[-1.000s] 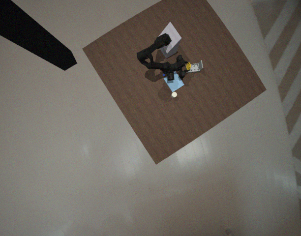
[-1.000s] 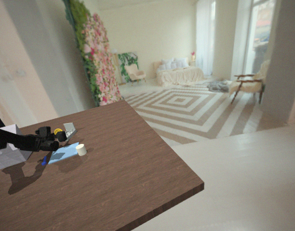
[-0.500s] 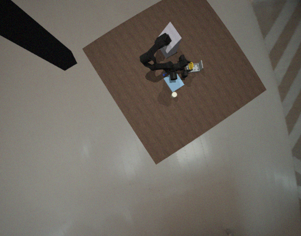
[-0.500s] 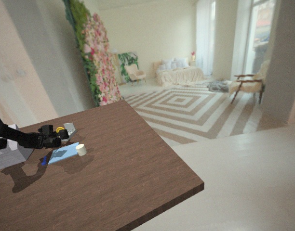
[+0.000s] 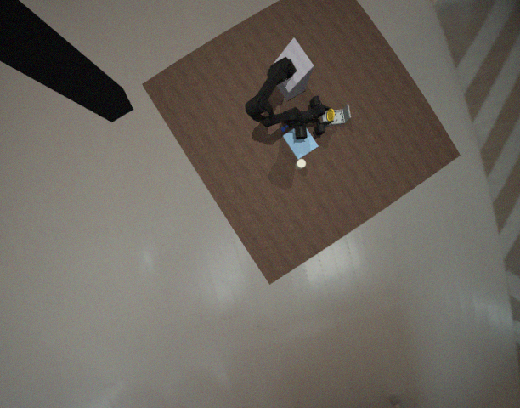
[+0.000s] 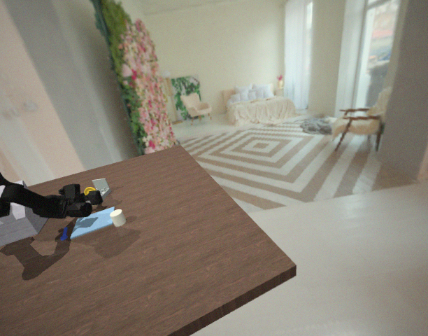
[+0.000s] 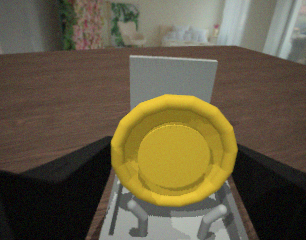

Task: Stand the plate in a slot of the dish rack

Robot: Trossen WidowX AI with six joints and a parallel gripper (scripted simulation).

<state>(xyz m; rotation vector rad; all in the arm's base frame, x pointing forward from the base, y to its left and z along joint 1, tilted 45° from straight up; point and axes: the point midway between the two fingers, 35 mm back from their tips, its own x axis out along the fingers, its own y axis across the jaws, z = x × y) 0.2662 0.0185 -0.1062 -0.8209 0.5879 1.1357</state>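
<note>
My gripper tip is now 10 mm to the left of the yellow plate. Also, from my gripper tip: light blue mat (200 mm to the right, 50 mm below, 30 mm ahead); blue spoon (230 mm to the right, 70 mm behind, 40 mm below); dish rack (20 mm to the left, 20 mm below, 10 mm ahead).
</note>
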